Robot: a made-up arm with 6 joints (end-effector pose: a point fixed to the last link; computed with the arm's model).
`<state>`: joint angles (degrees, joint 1 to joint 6).
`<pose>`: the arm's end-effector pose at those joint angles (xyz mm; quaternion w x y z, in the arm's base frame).
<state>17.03 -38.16 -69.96 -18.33 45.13 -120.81</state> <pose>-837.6 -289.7 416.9 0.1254 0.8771 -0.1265 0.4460</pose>
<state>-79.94 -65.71 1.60 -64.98 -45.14 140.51</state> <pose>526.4 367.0 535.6 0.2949 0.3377 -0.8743 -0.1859</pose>
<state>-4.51 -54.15 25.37 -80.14 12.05 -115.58</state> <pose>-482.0 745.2 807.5 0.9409 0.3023 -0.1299 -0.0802</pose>
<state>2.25 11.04 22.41 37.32 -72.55 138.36</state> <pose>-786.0 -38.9 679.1 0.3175 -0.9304 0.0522 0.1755</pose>
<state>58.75 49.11 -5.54 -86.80 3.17 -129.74</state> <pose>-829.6 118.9 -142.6 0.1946 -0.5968 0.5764 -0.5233</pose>
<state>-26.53 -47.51 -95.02 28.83 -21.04 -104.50</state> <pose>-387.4 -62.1 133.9 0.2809 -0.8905 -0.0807 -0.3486</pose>
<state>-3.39 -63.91 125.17 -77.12 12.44 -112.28</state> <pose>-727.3 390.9 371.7 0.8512 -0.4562 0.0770 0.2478</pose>
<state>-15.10 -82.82 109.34 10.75 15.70 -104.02</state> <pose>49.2 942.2 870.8 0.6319 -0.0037 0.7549 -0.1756</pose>
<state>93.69 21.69 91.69 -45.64 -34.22 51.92</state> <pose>-680.8 83.7 63.5 0.7517 0.2073 -0.1847 -0.5983</pose>
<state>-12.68 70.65 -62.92 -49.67 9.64 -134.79</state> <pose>-398.9 -3.2 -28.5 0.0256 0.5431 -0.2405 0.8041</pose>
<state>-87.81 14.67 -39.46 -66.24 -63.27 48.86</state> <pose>383.8 398.1 567.9 0.4866 0.1752 0.5096 -0.6876</pose>
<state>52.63 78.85 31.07 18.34 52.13 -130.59</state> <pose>-354.9 -147.6 -333.0 0.1679 -0.1166 -0.5454 0.8128</pose>
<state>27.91 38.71 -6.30 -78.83 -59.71 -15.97</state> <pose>-975.9 31.3 428.6 0.6568 0.7405 -0.1152 0.0835</pose>
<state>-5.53 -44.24 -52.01 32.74 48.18 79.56</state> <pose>-582.1 152.9 541.7 0.9634 -0.1057 -0.0578 -0.2393</pose>
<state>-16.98 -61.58 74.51 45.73 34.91 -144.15</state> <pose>205.2 333.1 1169.9 0.3655 0.7093 0.5883 -0.1310</pose>
